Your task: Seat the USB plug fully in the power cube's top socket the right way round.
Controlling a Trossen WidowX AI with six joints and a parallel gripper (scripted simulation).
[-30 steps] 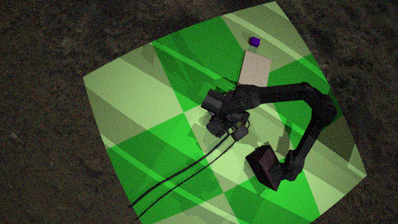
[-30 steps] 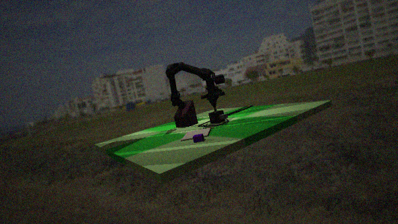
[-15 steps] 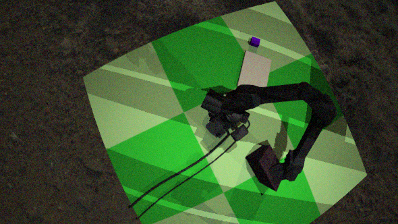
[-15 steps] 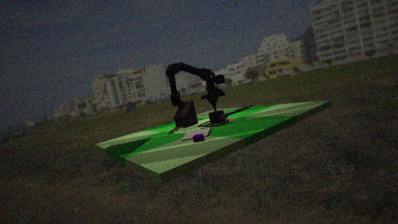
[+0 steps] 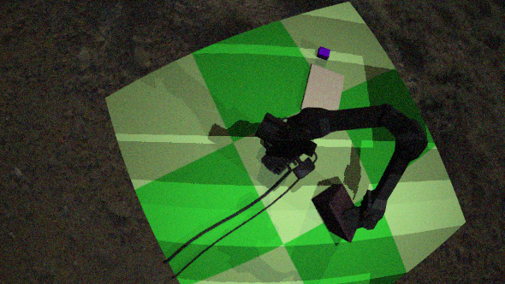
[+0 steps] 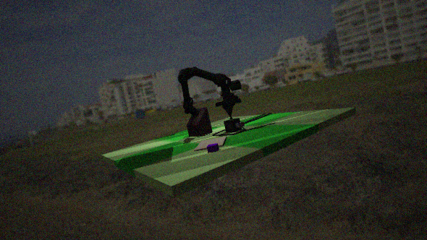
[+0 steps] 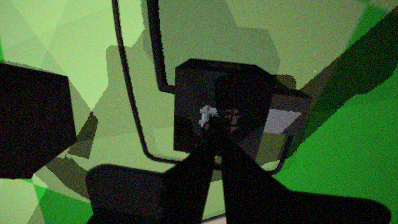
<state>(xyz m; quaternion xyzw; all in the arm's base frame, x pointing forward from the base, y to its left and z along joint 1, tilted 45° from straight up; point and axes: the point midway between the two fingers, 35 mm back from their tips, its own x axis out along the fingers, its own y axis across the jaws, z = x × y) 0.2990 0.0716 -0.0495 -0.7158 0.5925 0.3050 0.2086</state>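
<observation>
Now: gripper tip 20 mm above the usb plug. Round my gripper tip: purple cube (370 mm to the right, 320 mm ahead, 90 mm below); silver-framed socket (40 mm below); pale flat sheet (280 mm to the right, 160 mm ahead, 100 mm below).
</observation>
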